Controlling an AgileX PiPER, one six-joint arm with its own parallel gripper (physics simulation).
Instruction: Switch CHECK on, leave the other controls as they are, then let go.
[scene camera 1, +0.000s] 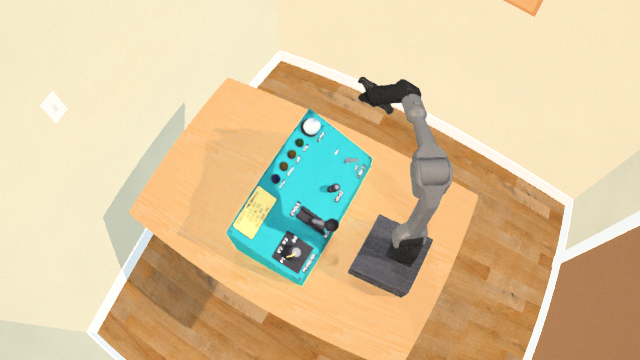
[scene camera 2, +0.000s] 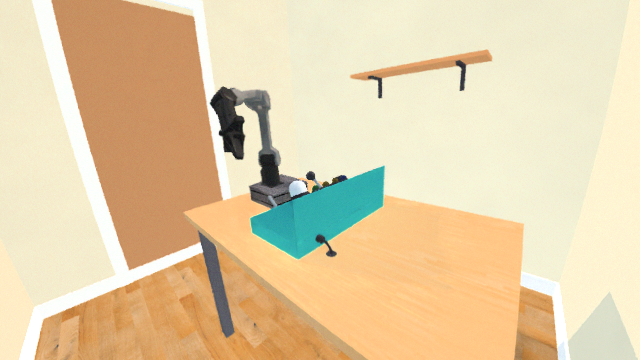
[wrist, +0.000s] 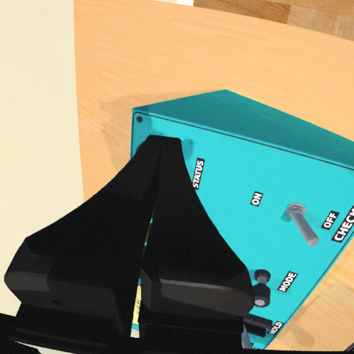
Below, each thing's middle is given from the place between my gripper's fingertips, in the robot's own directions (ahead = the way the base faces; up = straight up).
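There is the teal control panel (scene camera 1: 295, 187), and my gripper is 50 mm short of it, 190 mm above it and 300 mm to the right of it.
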